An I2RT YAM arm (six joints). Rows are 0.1 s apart.
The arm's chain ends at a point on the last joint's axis. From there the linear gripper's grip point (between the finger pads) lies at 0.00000 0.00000 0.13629 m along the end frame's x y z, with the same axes.
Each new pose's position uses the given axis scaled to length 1; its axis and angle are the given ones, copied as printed.
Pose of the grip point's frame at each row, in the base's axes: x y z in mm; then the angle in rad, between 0 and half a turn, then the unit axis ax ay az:
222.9 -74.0 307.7 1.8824 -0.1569 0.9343 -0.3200
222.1 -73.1 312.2 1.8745 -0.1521 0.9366 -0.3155
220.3 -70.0 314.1 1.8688 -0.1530 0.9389 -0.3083
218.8 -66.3 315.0 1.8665 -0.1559 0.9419 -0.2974
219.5 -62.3 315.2 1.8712 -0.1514 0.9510 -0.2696
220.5 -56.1 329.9 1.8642 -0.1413 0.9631 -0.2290
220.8 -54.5 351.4 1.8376 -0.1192 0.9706 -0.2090
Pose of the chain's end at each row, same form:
92.8 -41.1 331.2 1.8824 -0.1569 0.9343 -0.3200
91.8 -40.6 335.3 1.8745 -0.1521 0.9366 -0.3155
89.7 -38.9 337.4 1.8688 -0.1530 0.9389 -0.3083
87.8 -37.3 339.1 1.8665 -0.1559 0.9419 -0.2974
88.5 -36.7 342.7 1.8712 -0.1514 0.9510 -0.2696
89.2 -35.8 360.1 1.8642 -0.1413 0.9631 -0.2290
88.9 -35.2 379.8 1.8376 -0.1192 0.9706 -0.2090

